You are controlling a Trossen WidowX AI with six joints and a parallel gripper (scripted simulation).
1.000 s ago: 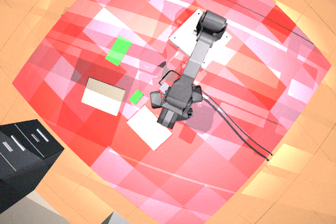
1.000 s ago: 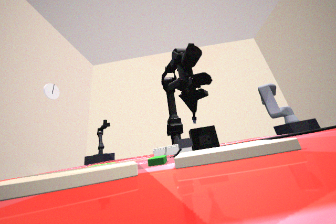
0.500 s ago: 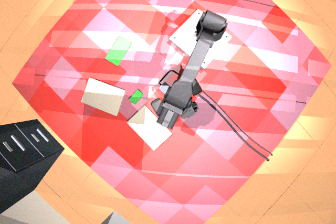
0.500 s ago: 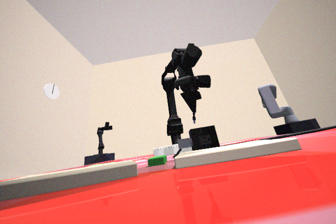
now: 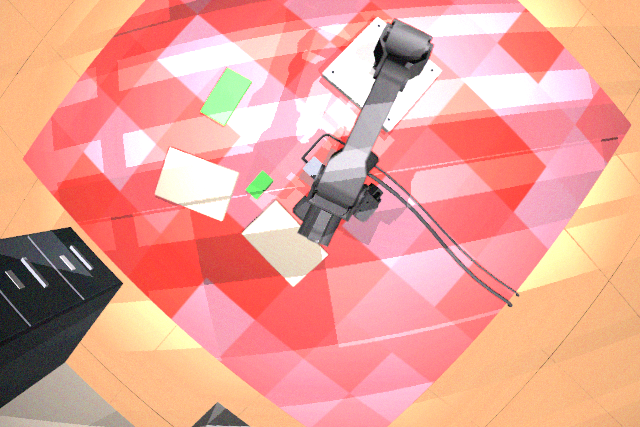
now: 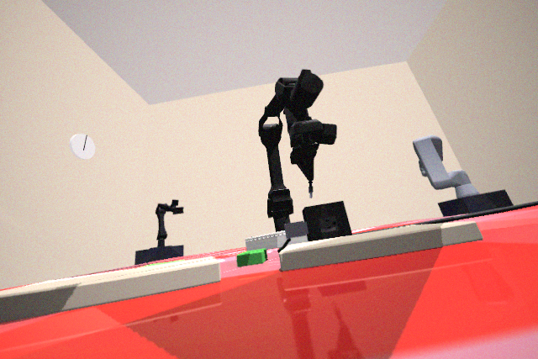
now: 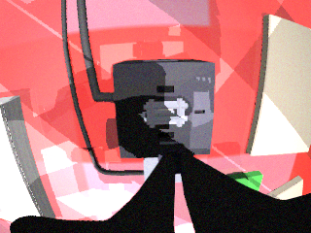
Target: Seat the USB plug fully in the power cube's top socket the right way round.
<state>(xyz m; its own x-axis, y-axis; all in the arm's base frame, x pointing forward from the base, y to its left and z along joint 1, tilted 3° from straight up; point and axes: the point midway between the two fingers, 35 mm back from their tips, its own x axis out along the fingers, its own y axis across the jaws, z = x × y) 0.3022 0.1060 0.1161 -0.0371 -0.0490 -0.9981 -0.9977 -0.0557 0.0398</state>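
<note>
Now: the USB plug 20 mm below my gripper tip. From my gripper tip the other things lie so: green block (130 mm below, 120 mm to the right, 120 mm ahead); then green card (340 mm to the right, 130 mm below, 40 mm ahead).
</note>
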